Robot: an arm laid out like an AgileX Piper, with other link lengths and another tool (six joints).
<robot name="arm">
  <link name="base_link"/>
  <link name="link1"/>
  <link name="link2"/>
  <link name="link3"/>
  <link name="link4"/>
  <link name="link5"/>
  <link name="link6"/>
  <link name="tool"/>
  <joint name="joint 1" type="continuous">
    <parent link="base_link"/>
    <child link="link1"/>
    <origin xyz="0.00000 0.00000 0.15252"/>
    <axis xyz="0 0 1"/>
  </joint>
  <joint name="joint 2" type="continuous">
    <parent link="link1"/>
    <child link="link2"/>
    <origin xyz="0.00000 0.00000 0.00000"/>
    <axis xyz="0 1 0"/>
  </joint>
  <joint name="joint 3" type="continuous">
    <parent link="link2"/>
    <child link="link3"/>
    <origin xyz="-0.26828 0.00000 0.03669"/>
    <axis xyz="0 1 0"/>
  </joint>
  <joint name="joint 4" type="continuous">
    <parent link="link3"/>
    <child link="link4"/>
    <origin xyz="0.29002 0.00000 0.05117"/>
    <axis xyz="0.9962 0 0.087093"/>
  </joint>
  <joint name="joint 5" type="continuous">
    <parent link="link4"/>
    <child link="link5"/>
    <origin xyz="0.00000 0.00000 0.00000"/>
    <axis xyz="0 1 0"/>
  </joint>
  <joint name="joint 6" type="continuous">
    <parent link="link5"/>
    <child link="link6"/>
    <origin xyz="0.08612 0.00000 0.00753"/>
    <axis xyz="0.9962 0 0.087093"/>
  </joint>
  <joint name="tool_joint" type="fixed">
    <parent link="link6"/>
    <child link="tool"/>
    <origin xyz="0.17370 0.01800 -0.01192" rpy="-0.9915 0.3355 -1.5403"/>
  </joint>
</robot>
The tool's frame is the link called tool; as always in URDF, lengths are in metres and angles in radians. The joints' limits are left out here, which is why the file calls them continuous.
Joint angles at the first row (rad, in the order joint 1, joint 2, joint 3, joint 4, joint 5, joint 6):
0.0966 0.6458 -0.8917 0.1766 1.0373 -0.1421
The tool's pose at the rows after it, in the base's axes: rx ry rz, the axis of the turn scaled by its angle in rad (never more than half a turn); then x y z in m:
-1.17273, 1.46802, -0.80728, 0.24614, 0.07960, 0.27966
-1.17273, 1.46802, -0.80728, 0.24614, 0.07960, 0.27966
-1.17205, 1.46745, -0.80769, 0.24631, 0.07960, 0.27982
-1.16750, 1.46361, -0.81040, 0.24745, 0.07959, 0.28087
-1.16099, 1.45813, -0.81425, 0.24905, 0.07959, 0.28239
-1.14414, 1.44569, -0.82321, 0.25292, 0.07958, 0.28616
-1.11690, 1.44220, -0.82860, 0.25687, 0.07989, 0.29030
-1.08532, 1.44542, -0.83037, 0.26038, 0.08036, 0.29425
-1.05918, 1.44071, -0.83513, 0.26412, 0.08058, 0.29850
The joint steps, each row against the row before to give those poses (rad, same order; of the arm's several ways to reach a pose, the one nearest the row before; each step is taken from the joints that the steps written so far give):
0.0001 0.0000 0.0000 -0.0001 0.0000 0.0001
0.0000 0.0000 0.0000 0.0000 0.0000 0.0000
0.0000 0.0000 0.0000 0.0000 -0.0009 0.0000
-0.0001 0.0000 0.0000 0.0001 -0.0059 -0.0001
0.0001 0.0000 0.0000 -0.0001 -0.0085 0.0001
-0.0001 0.0000 0.0000 0.0001 -0.0207 0.0011
0.0001 0.0000 0.0000 -0.0001 -0.0213 0.0132
-0.0001 0.0000 0.0000 0.0001 -0.0191 0.0201
0.0000 0.0000 0.0000 0.0000 -0.0211 0.0121

